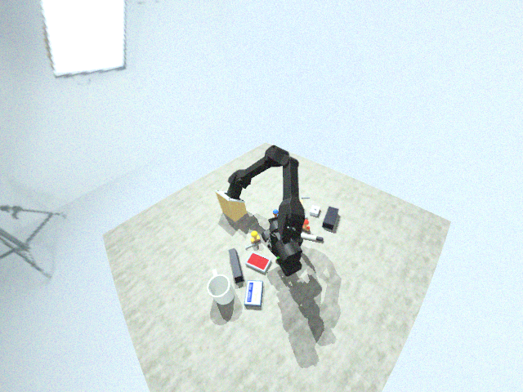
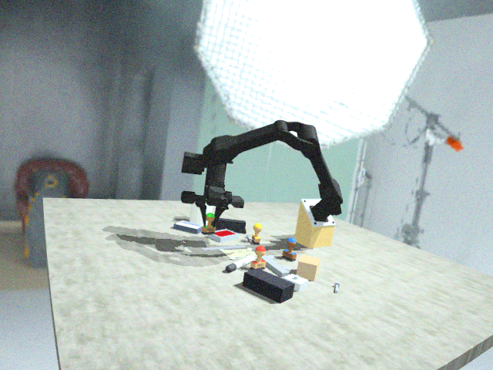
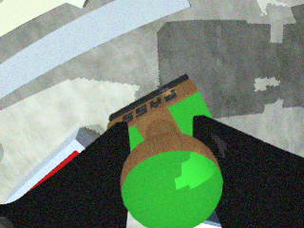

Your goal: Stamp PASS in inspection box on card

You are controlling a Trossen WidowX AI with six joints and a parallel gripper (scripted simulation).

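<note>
The pale ruler lies 40 mm behind my gripper tip, 40 mm to the left of it and 50 mm below it. Also, from my gripper tip: pale card (70 mm behind, 100 mm to the left, 60 mm below); ink pad (80 mm behind, 50 mm to the right, 50 mm below); green-knobbed PASS stamp (right at my gripper tip).
</note>
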